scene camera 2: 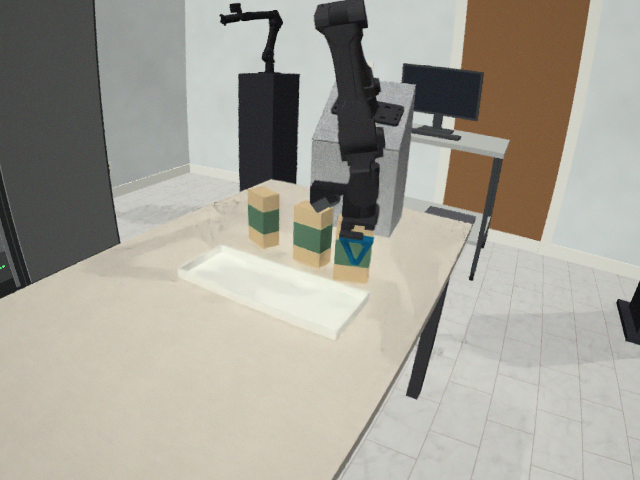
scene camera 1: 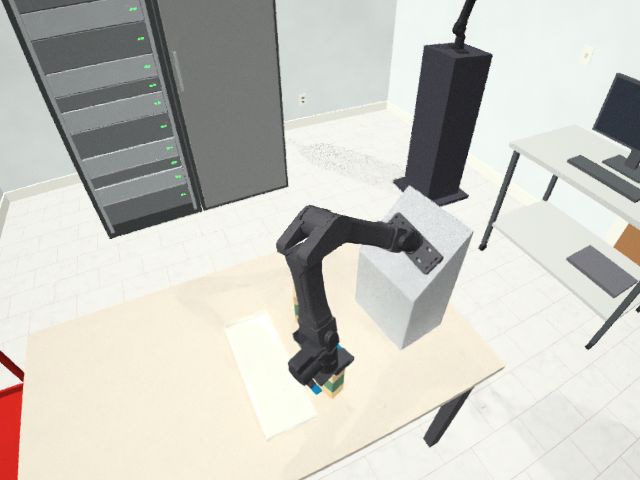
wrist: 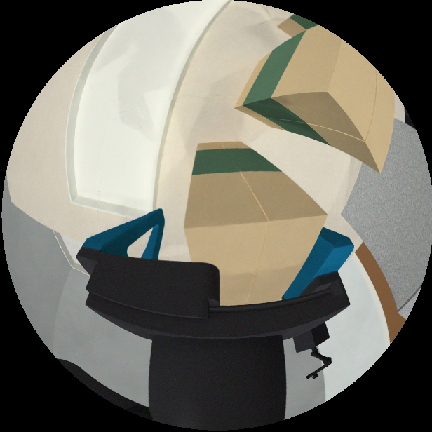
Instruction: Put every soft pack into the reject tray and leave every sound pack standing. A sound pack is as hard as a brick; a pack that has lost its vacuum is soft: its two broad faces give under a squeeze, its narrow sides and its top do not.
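Gripper visible, scene camera 1 and the wrist view. White reject tray visible.
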